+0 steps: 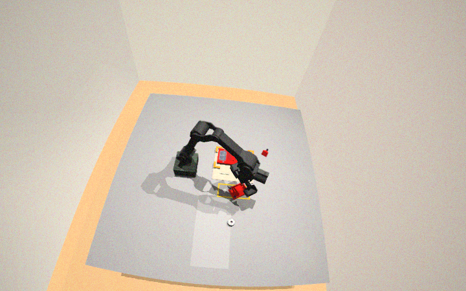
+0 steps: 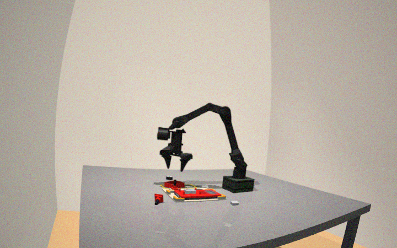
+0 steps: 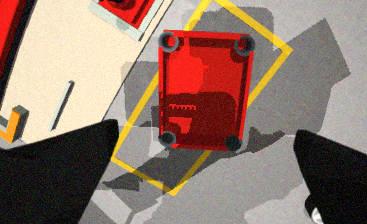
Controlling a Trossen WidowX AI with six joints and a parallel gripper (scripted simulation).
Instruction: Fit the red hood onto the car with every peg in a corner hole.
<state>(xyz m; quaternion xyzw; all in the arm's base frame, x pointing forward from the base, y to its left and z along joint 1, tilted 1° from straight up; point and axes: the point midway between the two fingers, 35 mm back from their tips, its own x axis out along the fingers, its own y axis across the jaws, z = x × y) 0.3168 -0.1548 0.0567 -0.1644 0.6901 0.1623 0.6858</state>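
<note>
My gripper tip is now 9 cm above the red hood. The rest, counted from my gripper tip: grey engine block 2 cm ahead, 22 cm to the left, 7 cm below; then cream jig 1 cm behind, 19 cm to the left, 8 cm below.
</note>
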